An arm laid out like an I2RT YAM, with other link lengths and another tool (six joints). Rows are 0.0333 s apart.
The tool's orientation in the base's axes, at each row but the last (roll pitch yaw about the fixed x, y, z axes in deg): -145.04, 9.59, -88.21; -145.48, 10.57, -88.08; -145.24, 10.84, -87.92; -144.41, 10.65, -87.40; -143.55, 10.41, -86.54; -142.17, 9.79, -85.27; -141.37, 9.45, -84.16
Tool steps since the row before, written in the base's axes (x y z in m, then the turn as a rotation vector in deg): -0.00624, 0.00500, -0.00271, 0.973, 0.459, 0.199; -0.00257, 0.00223, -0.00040, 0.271, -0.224, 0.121; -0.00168, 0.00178, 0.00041, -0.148, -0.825, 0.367; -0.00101, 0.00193, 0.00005, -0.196, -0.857, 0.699; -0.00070, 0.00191, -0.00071, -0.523, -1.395, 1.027; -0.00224, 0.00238, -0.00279, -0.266, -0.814, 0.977; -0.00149, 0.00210, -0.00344, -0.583, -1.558, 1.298
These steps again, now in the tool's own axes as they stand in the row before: -0.00467, 0.00701, -0.00059, -0.456, -0.880, 0.463; -0.00220, 0.00252, -0.00074, 0.207, -0.309, 0.016; -0.00188, 0.00129, -0.00097, 0.735, -0.147, -0.524; -0.00195, 0.00093, -0.00028, 0.703, -0.300, -0.823; -0.00179, 0.00109, 0.00050, 1.153, -0.259, -1.370; -0.00204, 0.00356, 0.00127, 0.612, -0.410, -1.070; -0.00165, 0.00334, 0.00215, 1.257, -0.375, -1.652
